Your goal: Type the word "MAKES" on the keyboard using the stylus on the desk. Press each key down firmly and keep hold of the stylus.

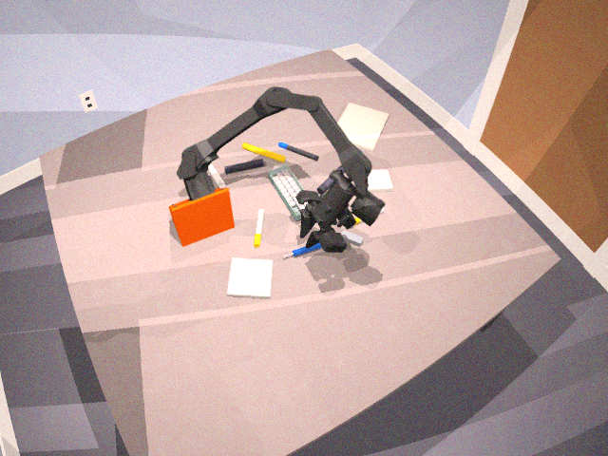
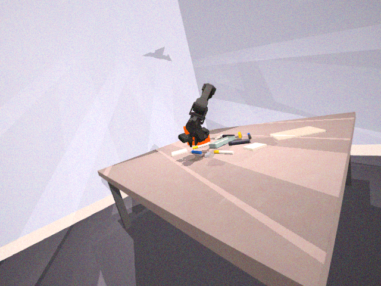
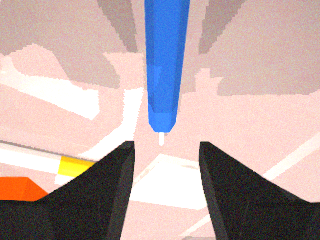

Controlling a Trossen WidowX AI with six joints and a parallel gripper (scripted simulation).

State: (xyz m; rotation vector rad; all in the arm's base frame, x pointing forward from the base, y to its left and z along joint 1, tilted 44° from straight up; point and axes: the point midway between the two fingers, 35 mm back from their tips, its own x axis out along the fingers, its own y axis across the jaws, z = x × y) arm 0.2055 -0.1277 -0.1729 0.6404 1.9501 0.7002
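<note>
My gripper tip is now 2 cm past the stylus and 4 cm above it. Also, from my gripper tip: grey block: 13 cm ahead, 3 cm to the right, 4 cm below; then white pad: 16 cm behind, 4 cm below.
</note>
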